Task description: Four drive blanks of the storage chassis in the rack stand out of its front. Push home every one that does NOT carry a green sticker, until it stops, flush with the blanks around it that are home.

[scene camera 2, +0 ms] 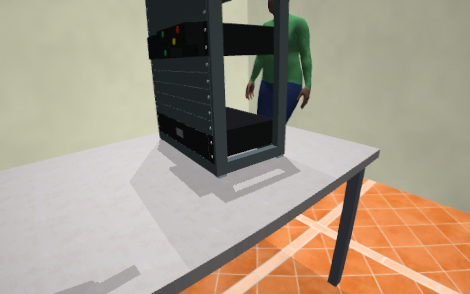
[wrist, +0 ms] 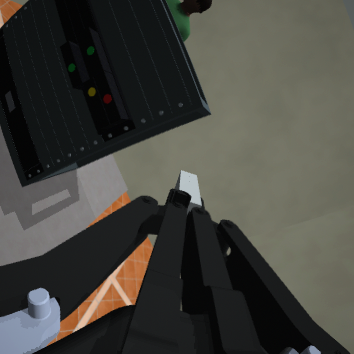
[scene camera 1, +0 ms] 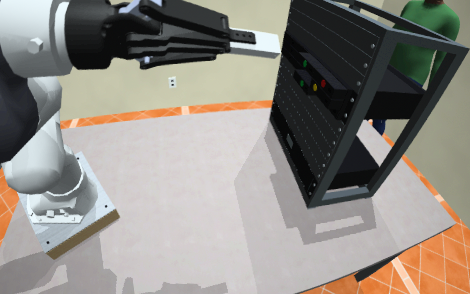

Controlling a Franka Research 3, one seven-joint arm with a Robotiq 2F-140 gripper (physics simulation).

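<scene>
The storage chassis (scene camera 1: 341, 106) (scene camera 2: 195, 41) (wrist: 114, 125) sits in the rack (scene camera 1: 350, 120) (scene camera 2: 217, 100). Protruding dark blanks on its front carry a red sticker (scene camera 1: 323, 83) (scene camera 2: 177, 29) (wrist: 107, 99), a yellow sticker (scene camera 1: 315, 87) (scene camera 2: 173, 41) (wrist: 91, 92), an upper green sticker (scene camera 1: 305, 63) (scene camera 2: 162, 34) (wrist: 90, 50) and a lower green sticker (scene camera 1: 302, 83) (scene camera 2: 165, 53) (wrist: 71, 67). Exact protrusion depths are unclear. My gripper (scene camera 1: 262, 44) (wrist: 183, 185) is shut and empty, pads together, in front of the rack, higher than the stickers in scene camera 1.
A lower dark unit (scene camera 1: 292, 145) (scene camera 2: 192, 137) sits at the rack's bottom. The rack stands on the grey table (scene camera 1: 175, 175) (scene camera 2: 100, 200). A person in a green top (scene camera 1: 417, 40) (scene camera 2: 295, 50) stands behind it. The robot's base plate (scene camera 1: 90, 220) is on the table's left.
</scene>
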